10 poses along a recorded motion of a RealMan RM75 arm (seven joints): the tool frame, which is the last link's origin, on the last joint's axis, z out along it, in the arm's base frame.
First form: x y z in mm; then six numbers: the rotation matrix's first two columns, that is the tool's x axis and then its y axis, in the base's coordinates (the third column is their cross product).
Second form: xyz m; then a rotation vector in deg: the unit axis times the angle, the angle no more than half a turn. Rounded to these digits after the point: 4 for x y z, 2 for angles.
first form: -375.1, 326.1, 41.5, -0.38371, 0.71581, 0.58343, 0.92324, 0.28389, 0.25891
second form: -0.3751, 0.3261, 0.0415, -84.96, -126.35, -46.49
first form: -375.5, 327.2, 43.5, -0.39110, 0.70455, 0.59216, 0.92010, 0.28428, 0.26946
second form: -0.3755, 0.3272, 0.0435, -84.16, -126.12, -47.64
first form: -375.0, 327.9, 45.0, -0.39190, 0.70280, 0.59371, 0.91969, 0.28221, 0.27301
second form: -0.3750, 0.3279, 0.0450, -84.12, -126.04, -48.01
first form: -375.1, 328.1, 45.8, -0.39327, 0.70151, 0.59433, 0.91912, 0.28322, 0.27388
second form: -0.3751, 0.3281, 0.0458, -83.98, -126.06, -48.08
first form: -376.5, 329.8, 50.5, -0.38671, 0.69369, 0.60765, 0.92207, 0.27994, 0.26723
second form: -0.3765, 0.3298, 0.0505, -83.69, -125.07, -48.22
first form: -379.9, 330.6, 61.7, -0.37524, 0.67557, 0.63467, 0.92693, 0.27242, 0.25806
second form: -0.3799, 0.3306, 0.0617, -83.01, -123.08, -48.86
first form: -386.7, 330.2, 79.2, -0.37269, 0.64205, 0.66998, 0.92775, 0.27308, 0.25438
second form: -0.3867, 0.3302, 0.0792, -81.03, -120.95, -50.11
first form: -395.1, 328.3, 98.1, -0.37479, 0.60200, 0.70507, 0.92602, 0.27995, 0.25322
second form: -0.3951, 0.3283, 0.0981, -78.44, -118.96, -51.39
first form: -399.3, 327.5, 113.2, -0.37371, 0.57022, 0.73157, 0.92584, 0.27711, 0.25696
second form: -0.3993, 0.3275, 0.1132, -76.82, -117.19, -52.90
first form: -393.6, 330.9, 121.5, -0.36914, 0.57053, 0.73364, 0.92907, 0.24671, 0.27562
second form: -0.3936, 0.3309, 0.1215, -78.08, -116.47, -55.13
